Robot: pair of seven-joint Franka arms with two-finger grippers.
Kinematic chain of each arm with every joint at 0, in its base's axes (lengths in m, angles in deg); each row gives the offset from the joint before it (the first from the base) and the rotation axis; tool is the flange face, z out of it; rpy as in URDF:
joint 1: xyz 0 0 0.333 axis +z
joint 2: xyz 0 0 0 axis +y
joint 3: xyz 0 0 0.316 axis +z
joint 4: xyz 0.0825 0 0 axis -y
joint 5: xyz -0.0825 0 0.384 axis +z
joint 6: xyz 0 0 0 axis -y
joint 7: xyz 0.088 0 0 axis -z
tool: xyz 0 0 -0.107 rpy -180 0 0
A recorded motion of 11 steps. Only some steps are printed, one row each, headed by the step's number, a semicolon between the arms.
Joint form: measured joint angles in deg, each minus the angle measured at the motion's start. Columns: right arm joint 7, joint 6, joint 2, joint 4, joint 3, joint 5, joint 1; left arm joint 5, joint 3, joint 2, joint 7, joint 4, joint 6, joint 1.
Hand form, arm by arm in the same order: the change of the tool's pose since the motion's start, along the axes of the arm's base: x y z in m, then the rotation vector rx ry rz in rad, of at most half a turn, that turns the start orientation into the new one. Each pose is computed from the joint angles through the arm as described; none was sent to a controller.
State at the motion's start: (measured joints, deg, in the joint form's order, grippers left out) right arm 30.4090 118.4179 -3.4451 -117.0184 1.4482 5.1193 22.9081; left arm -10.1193 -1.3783 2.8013 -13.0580 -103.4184 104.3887 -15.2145
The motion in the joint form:
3: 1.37 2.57 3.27 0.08 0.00 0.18 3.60; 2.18 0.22 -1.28 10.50 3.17 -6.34 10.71
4: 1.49 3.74 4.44 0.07 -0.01 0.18 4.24; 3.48 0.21 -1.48 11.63 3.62 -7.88 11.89
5: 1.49 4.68 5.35 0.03 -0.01 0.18 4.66; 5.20 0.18 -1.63 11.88 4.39 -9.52 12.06
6: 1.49 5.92 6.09 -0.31 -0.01 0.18 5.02; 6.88 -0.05 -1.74 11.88 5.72 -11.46 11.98
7: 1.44 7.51 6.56 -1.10 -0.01 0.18 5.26; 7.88 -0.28 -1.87 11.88 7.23 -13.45 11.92
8: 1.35 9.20 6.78 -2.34 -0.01 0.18 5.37; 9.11 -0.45 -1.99 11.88 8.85 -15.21 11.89
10: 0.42 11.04 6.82 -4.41 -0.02 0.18 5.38; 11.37 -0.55 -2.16 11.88 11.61 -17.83 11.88
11: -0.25 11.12 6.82 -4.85 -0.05 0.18 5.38; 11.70 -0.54 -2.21 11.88 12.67 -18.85 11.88
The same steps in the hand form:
3: -0.0044 0.0358 -0.0265 -0.0016 0.0135 0.0341; 0.0141 0.1091 0.0295 0.0250 -0.0016 -0.0162
4: -0.0034 0.0430 -0.0360 -0.0021 0.0138 0.0413; 0.0126 0.1226 0.0328 0.0462 0.0094 -0.0233
5: -0.0025 0.0479 -0.0437 -0.0025 0.0138 0.0473; 0.0104 0.1268 0.0381 0.0756 0.0193 -0.0337
6: -0.0023 0.0517 -0.0518 -0.0019 0.0111 0.0518; 0.0083 0.1267 0.0472 0.1047 0.0256 -0.0462
7: -0.0030 0.0537 -0.0602 -0.0002 0.0055 0.0547; 0.0059 0.1257 0.0581 0.1222 0.0302 -0.0554
8: -0.0049 0.0534 -0.0697 0.0004 0.0013 0.0558; 0.0040 0.1262 0.0700 0.1435 0.0288 -0.0617
10: -0.0096 0.0503 -0.0837 -0.0040 0.0031 0.0695; 0.0011 0.1297 0.0906 0.1826 0.0208 -0.0650
11: -0.0110 0.0492 -0.0870 -0.0075 0.0074 0.0805; -0.0002 0.1306 0.0983 0.1883 0.0189 -0.0643

